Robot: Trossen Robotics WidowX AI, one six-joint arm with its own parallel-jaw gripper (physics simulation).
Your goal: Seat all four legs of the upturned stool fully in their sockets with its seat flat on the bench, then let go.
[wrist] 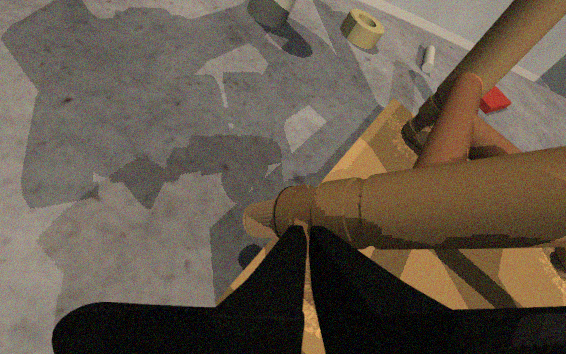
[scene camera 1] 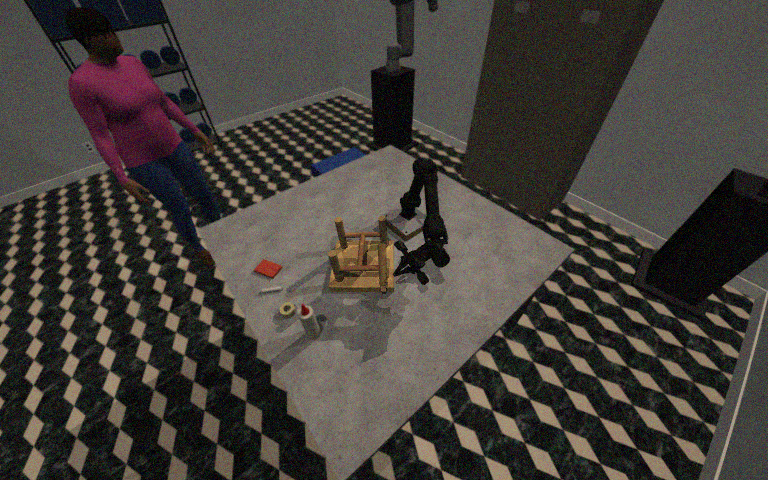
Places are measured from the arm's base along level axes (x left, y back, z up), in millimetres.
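Pixels of known places: gripper, fingertip midpoint: (wrist: 305, 238) (scene camera 1: 393, 275); arm's base at its link origin: (scene camera 1: 408, 214).
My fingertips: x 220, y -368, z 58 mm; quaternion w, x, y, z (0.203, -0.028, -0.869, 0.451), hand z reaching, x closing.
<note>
For each thing: its top centre in the pictures, then the offset to it from my fingertips. "*": a spot on its surface instead. Level surfaces: height alone.
- upturned stool's pale wooden seat at a spot on its surface: (wrist: 356, 156) (scene camera 1: 357, 285) * dz -67, dx -107, dy -94 mm
- grey bench top at its surface level: dz -99 mm
- leg at a spot on its surface: (wrist: 505, 47) (scene camera 1: 339, 262) * dz +40, dx -176, dy -114 mm
- red block at its top centre: (wrist: 488, 90) (scene camera 1: 267, 267) dz -86, dx -480, dy -279 mm
- white stick at its top centre: (wrist: 432, 54) (scene camera 1: 271, 288) dz -82, dx -371, dy -331 mm
- tape roll at its top centre: (wrist: 367, 20) (scene camera 1: 286, 308) dz -71, dx -238, dy -345 mm
- bottle at its top centre: (scene camera 1: 302, 304) dz +97, dx -95, dy -335 mm
The upturned stool's pale wooden seat (scene camera 1: 362, 281) (wrist: 356, 156) lies on the grey bench top (scene camera 1: 481, 283) (wrist: 125, 100). Its legs point up, joined by reddish rails (scene camera 1: 363, 249) (wrist: 450, 122). The leg nearest my gripper (scene camera 1: 383, 270) (wrist: 305, 238) has its narrow end out of a socket, reaching past the seat's edge. Another leg (scene camera 1: 335, 266) (wrist: 505, 47) stands at the seat's left; whether it is fully seated cannot be told. Two more legs (scene camera 1: 340, 233) (scene camera 1: 382, 227) stand at the back, their lower ends unclear. My gripper (scene camera 1: 397, 272) (wrist: 305, 238) is shut and empty beside the nearest leg, its fingertips overlapping it in the wrist view.
A red block (scene camera 1: 267, 268) (wrist: 495, 100), white stick (scene camera 1: 271, 290) (wrist: 428, 59), tape roll (wrist: 352, 33) and bottle (scene camera 1: 309, 323) (wrist: 271, 14) lie or stand left of the stool. An angled wooden piece (scene camera 1: 415, 232) lies behind it, near my arm's base. A person (scene camera 1: 127, 107) stands left.
</note>
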